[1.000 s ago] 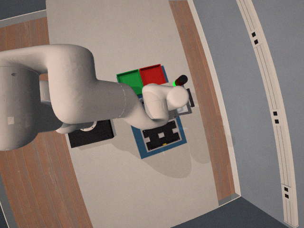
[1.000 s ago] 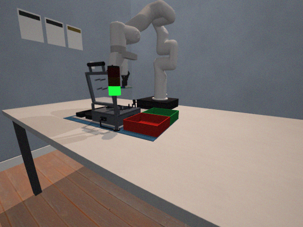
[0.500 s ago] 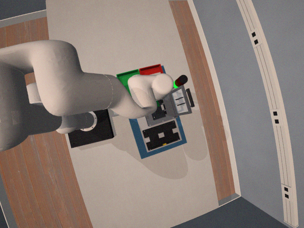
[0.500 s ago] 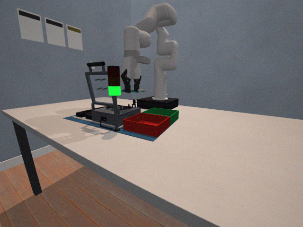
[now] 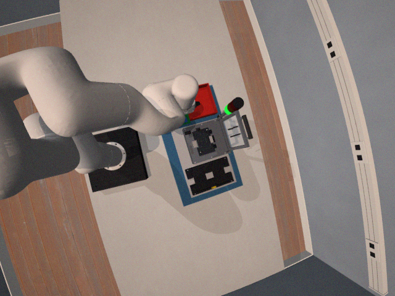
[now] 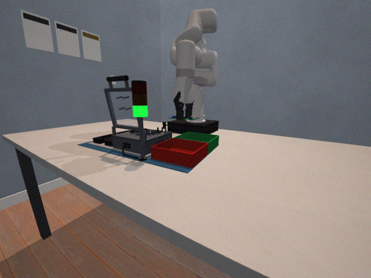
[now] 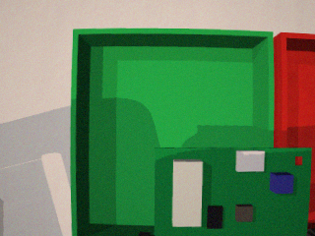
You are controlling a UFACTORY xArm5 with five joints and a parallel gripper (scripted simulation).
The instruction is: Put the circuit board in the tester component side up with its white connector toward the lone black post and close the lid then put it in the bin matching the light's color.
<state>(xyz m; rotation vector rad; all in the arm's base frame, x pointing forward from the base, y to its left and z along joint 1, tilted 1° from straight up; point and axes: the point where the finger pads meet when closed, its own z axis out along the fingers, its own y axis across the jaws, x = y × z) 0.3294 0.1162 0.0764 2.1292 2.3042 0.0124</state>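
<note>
My gripper is now 12 cm above the green bin, 5 cm to the right of it and 3 cm past it. From my hand the other things lie so: black block 9 cm to the right, 5 cm below, 2 cm ahead; then red bin 12 cm below, 12 cm ahead, 6 cm to the left; then green circuit board 1 cm below.
</note>
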